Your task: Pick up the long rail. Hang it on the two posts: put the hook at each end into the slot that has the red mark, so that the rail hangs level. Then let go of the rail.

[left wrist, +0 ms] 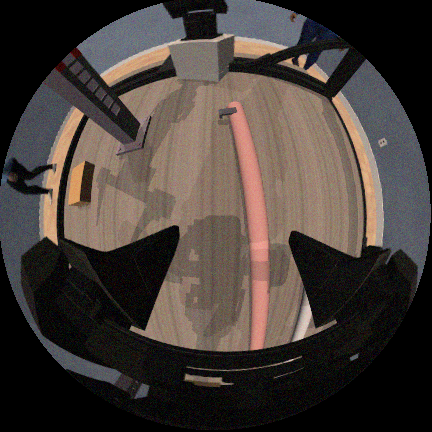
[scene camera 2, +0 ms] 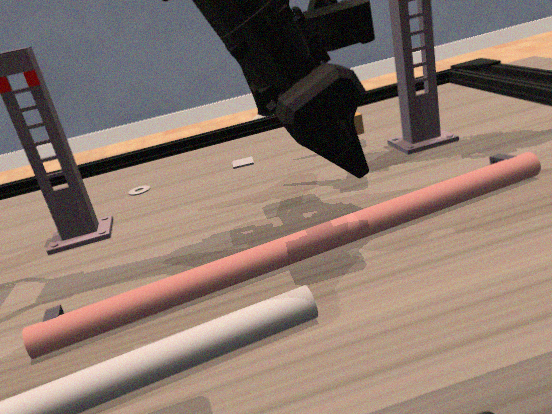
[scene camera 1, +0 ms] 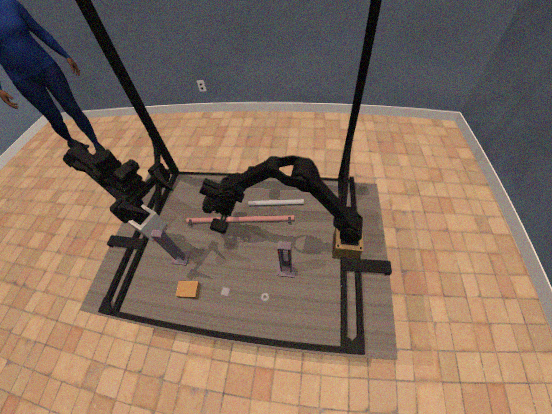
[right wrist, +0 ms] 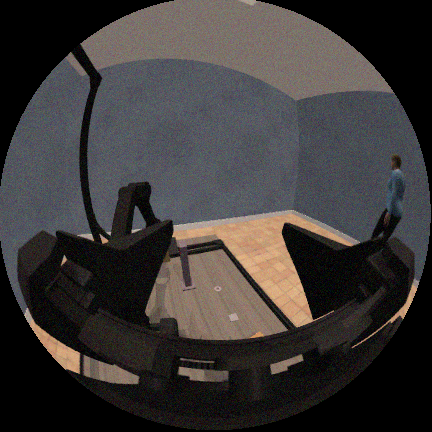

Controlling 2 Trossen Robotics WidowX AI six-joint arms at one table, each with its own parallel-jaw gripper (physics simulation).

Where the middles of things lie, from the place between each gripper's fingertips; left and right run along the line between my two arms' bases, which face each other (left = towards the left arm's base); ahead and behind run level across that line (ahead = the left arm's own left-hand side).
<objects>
The grey slotted post (left wrist: 118,121) lies 13 cm to the right of my right hand and 32 cm below it. Also, from my right hand: white cylinder (scene camera 2: 123,374) 32 cm behind, 23 cm to the left, 41 cm below; post base (scene camera 2: 64,197) 2 cm behind, 31 cm to the left, 39 cm below; orange block (left wrist: 81,177) 12 cm ahead, 5 cm to the right, 41 cm below.
Right now my left hand is 170 mm short of the grey slotted post, 150 mm to the left of it and 40 mm below it. The rest, counted from my left hand: white cylinder: 140 mm behind, 210 mm to the left, 50 mm below; post base: 150 mm ahead, 290 mm to the left, 30 mm below; orange block: 290 mm ahead, 70 mm to the right, 50 mm below.
</objects>
